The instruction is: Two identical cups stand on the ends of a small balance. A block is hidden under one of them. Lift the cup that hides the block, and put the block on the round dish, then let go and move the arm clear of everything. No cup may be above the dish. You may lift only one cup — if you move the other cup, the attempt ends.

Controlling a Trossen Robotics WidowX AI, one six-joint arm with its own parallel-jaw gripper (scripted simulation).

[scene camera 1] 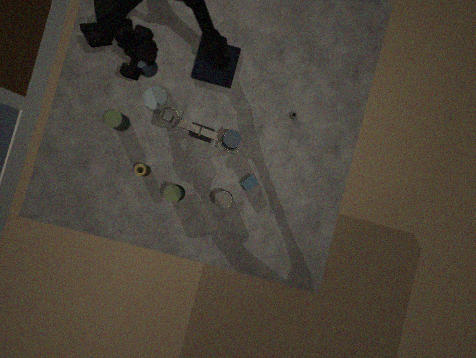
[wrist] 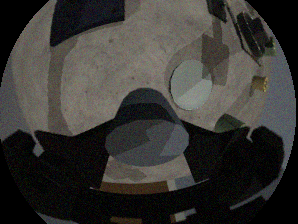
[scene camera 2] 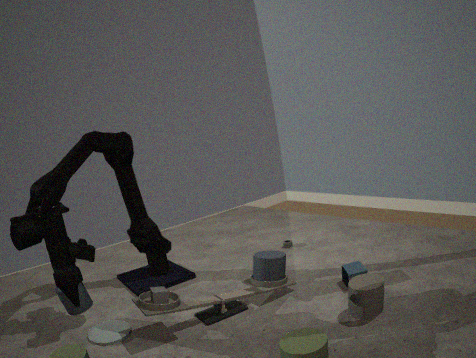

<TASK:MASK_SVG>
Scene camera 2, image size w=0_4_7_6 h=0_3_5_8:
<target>gripper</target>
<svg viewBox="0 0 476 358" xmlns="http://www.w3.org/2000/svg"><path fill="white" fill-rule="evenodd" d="M44 239L54 271L53 277L56 286L76 307L79 307L78 285L83 281L80 269L75 265L76 259L94 262L95 247L88 245L87 241L83 238L79 238L77 243L71 243L67 235L53 240Z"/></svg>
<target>cup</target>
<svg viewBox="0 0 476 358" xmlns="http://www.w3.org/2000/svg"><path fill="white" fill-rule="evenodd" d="M254 254L253 279L273 282L285 278L286 254L284 252L260 251Z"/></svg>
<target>grey cylinder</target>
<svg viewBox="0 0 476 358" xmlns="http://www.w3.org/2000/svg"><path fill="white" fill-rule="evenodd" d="M376 273L359 274L349 280L348 312L350 316L357 319L370 319L382 313L385 288L384 278Z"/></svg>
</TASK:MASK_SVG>
